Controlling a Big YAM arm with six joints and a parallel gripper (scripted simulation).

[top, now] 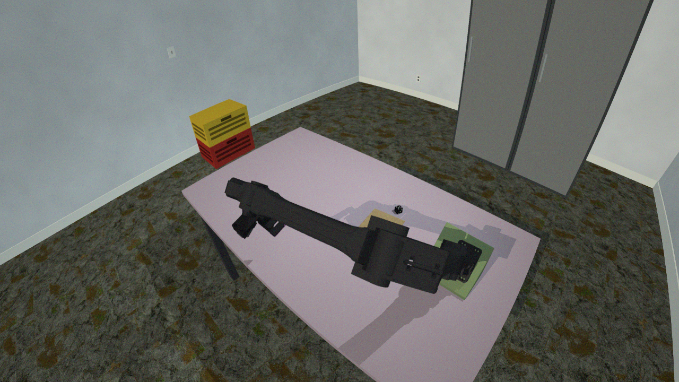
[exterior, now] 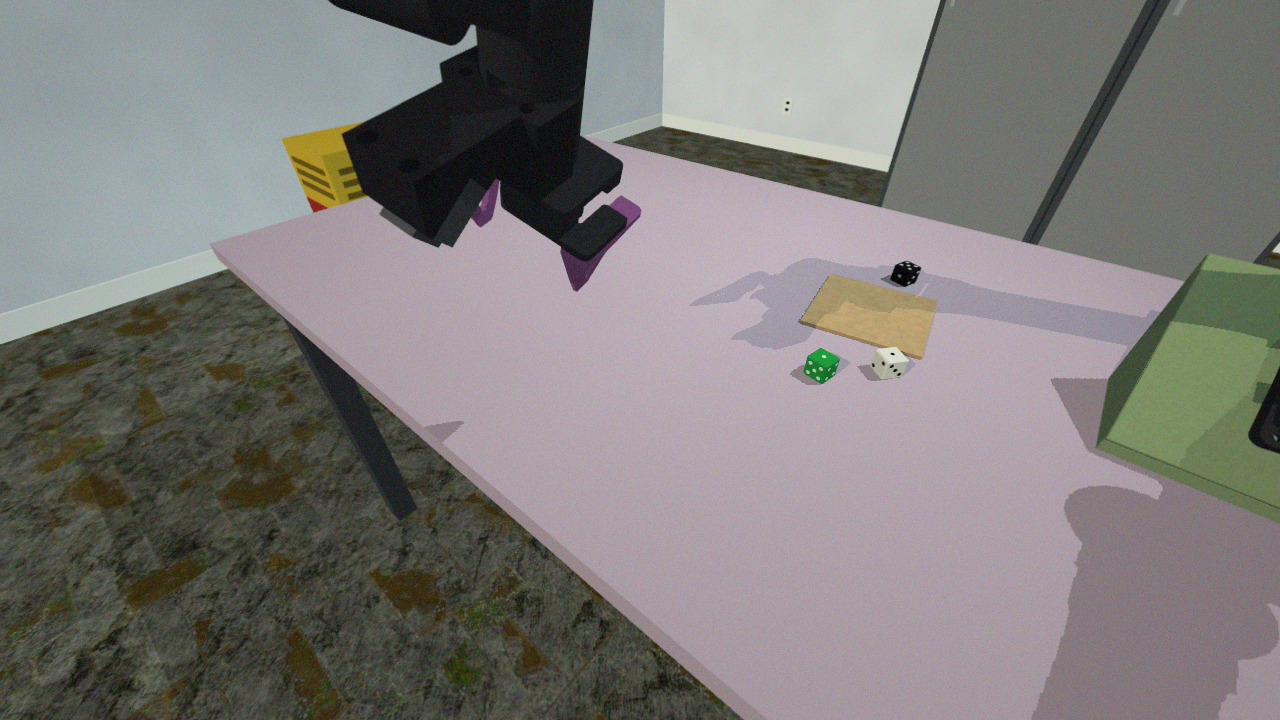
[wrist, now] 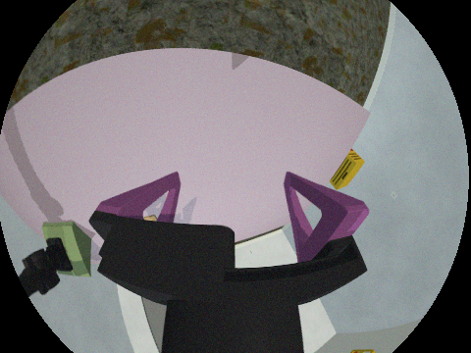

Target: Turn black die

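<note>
Now: the black die 480 mm to the right of my hand, 200 mm behind it and 160 mm below it. The rest, counted from my hand: green die 210 mm to the right, 190 mm behind, 160 mm below; then white die 260 mm to the right, 240 mm behind, 160 mm below; then tan mat 370 mm to the right, 190 mm behind, 170 mm below.
</note>
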